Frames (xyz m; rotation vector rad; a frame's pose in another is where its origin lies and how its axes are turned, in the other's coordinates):
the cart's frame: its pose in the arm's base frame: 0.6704 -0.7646 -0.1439 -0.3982 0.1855 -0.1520
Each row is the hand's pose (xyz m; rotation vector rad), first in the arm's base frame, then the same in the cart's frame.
Working: the arm's base frame: its pose in the cart's frame: -0.8127 0.5652 0.2734 0.3982 -0.1855 0.1520

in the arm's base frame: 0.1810 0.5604 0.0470 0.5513 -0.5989 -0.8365
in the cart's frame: -0.7463 1.0769 0.5612 1.0335 -0.5528 -0.7679
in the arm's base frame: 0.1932 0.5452 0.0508 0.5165 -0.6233 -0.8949
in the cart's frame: -0.7323 1.0628 0.5615 1.0012 -0.5655 -0.8343
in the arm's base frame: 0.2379 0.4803 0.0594 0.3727 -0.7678 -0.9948
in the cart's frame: -0.6783 1.0052 0.5546 0.8655 -0.6933 -0.9762
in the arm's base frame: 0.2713 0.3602 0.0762 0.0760 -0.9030 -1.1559
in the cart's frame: -0.6263 0.8929 0.5324 0.5747 -0.8021 -1.1847
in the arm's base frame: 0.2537 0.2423 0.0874 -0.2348 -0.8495 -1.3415
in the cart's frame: -0.6236 0.7791 0.4952 0.2636 -0.7188 -1.3712
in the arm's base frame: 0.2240 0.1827 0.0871 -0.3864 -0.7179 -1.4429
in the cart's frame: -0.6415 0.7216 0.4666 0.1091 -0.5749 -1.4471
